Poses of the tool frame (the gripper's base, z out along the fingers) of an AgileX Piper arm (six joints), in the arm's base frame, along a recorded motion.
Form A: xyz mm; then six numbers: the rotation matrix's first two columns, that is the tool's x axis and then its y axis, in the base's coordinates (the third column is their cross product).
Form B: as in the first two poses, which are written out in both.
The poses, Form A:
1: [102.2 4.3 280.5 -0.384 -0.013 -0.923 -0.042 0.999 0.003]
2: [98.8 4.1 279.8 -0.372 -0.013 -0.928 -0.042 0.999 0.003]
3: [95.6 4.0 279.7 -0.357 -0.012 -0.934 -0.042 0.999 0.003]
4: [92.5 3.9 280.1 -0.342 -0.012 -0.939 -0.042 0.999 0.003]
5: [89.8 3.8 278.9 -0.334 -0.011 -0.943 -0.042 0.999 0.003]
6: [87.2 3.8 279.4 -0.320 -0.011 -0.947 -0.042 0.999 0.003]
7: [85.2 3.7 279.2 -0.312 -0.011 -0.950 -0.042 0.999 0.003]
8: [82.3 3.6 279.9 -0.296 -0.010 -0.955 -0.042 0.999 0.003]
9: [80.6 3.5 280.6 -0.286 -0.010 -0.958 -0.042 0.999 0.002]
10: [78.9 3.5 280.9 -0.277 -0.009 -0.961 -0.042 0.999 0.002]
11: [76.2 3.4 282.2 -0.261 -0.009 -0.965 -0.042 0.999 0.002]
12: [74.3 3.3 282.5 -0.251 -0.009 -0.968 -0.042 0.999 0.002]
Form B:
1:
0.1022 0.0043 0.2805
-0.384 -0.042 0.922
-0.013 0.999 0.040
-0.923 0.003 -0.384

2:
0.0988 0.0041 0.2798
-0.372 -0.042 0.927
-0.013 0.999 0.040
-0.928 0.003 -0.372

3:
0.0956 0.0040 0.2797
-0.357 -0.042 0.933
-0.012 0.999 0.040
-0.934 0.003 -0.357

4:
0.0925 0.0039 0.2801
-0.342 -0.042 0.938
-0.012 0.999 0.040
-0.939 0.003 -0.342

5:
0.0898 0.0038 0.2789
-0.334 -0.042 0.942
-0.011 0.999 0.041
-0.943 0.003 -0.334

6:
0.0872 0.0038 0.2794
-0.320 -0.042 0.946
-0.011 0.999 0.041
-0.947 0.003 -0.320

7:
0.0852 0.0037 0.2792
-0.312 -0.042 0.949
-0.011 0.999 0.041
-0.950 0.003 -0.312

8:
0.0823 0.0036 0.2799
-0.296 -0.042 0.954
-0.010 0.999 0.041
-0.955 0.003 -0.296

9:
0.0806 0.0035 0.2806
-0.286 -0.042 0.957
-0.010 0.999 0.041
-0.958 0.002 -0.286

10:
0.0789 0.0035 0.2809
-0.277 -0.042 0.960
-0.009 0.999 0.041
-0.961 0.002 -0.277

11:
0.0762 0.0034 0.2822
-0.261 -0.042 0.964
-0.009 0.999 0.041
-0.965 0.002 -0.261

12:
0.0743 0.0033 0.2825
-0.251 -0.042 0.967
-0.009 0.999 0.041
-0.968 0.002 -0.251

